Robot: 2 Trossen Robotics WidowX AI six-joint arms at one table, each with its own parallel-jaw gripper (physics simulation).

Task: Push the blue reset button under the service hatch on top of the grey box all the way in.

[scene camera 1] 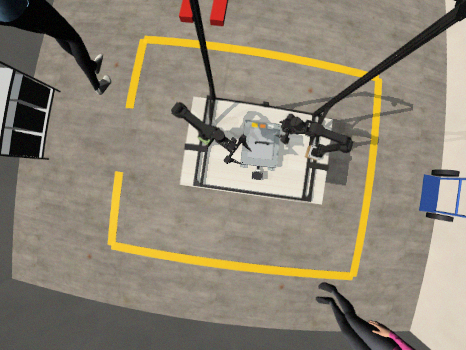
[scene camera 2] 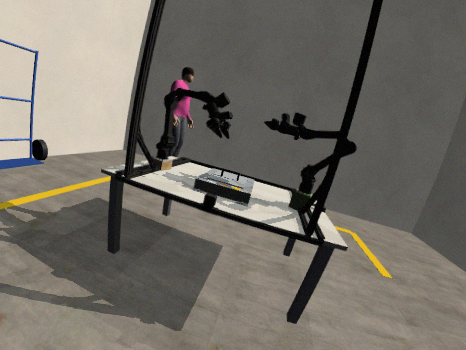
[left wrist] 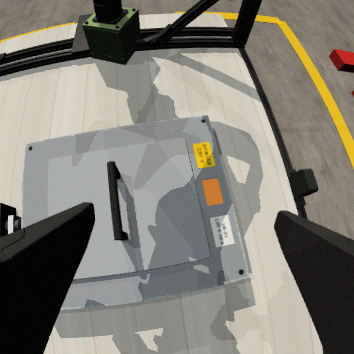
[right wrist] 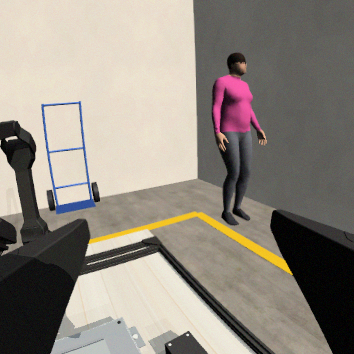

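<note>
The grey box (scene camera 1: pixel 275 131) (scene camera 2: pixel 222 190) (left wrist: pixel 35 172) (right wrist: pixel 120 336) lies on the table. Its service hatch (scene camera 1: pixel 260 154) (left wrist: pixel 75 195) lies flat and looks closed, with a black bar handle (scene camera 1: pixel 262 143) (left wrist: pixel 116 205). The blue reset button does not show in any view. My left gripper (scene camera 1: pixel 286 131) (scene camera 2: pixel 223 136) (left wrist: pixel 187 216) is open and empty, pointing down, high above the table on the label side of the box. My right gripper (scene camera 1: pixel 246 157) (scene camera 2: pixel 266 123) (right wrist: pixel 180 224) is open and empty, roughly level, high up near the box's other side.
A yellow label (left wrist: pixel 204 155), an orange label (left wrist: pixel 212 191) and a white label (left wrist: pixel 222 230) run along one edge of the box. A black block (scene camera 1: pixel 257 175) (right wrist: pixel 186 345) stands beside the box. A black frame with tall posts edges the table (scene camera 1: pixel 189 170).
</note>
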